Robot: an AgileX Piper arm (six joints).
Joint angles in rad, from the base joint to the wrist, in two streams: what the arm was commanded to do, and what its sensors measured. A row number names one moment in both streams.
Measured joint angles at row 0:
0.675 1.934 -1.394 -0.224 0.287 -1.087
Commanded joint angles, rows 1 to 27:
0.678 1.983 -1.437 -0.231 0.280 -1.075
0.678 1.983 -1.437 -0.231 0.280 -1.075
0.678 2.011 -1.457 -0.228 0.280 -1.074
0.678 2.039 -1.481 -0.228 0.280 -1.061
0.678 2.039 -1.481 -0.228 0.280 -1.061
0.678 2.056 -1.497 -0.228 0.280 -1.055
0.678 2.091 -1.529 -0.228 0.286 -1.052
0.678 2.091 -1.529 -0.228 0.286 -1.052
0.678 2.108 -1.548 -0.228 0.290 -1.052
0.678 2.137 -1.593 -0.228 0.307 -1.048
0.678 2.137 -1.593 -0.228 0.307 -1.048
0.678 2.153 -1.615 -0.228 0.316 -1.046
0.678 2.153 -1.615 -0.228 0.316 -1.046
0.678 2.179 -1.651 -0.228 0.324 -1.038
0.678 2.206 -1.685 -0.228 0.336 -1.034
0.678 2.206 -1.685 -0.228 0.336 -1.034
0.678 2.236 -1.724 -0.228 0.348 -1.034
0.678 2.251 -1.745 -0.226 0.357 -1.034
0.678 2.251 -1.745 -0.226 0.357 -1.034
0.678 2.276 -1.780 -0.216 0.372 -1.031
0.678 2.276 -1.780 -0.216 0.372 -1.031
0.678 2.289 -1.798 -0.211 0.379 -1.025
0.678 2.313 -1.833 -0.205 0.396 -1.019
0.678 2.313 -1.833 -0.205 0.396 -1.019
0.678 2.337 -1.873 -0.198 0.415 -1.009
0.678 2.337 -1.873 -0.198 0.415 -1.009
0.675 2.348 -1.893 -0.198 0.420 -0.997
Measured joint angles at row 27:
0.675 2.321 -1.839 -0.205 0.393 -1.028
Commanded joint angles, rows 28 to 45:
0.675 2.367 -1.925 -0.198 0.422 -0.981
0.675 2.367 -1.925 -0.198 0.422 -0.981
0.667 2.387 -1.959 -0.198 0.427 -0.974
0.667 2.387 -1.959 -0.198 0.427 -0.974
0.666 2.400 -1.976 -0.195 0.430 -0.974
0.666 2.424 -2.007 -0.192 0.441 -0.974
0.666 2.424 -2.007 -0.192 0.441 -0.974
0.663 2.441 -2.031 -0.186 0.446 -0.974
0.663 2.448 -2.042 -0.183 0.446 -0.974
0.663 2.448 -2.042 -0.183 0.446 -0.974
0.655 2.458 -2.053 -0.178 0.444 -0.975
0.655 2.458 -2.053 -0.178 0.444 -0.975
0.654 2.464 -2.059 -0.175 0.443 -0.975
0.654 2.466 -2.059 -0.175 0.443 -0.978
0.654 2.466 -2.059 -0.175 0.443 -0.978
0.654 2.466 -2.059 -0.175 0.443 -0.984
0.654 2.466 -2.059 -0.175 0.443 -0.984
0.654 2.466 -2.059 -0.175 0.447 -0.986
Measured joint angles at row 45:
0.664 2.457 -2.048 -0.141 0.500 -0.984
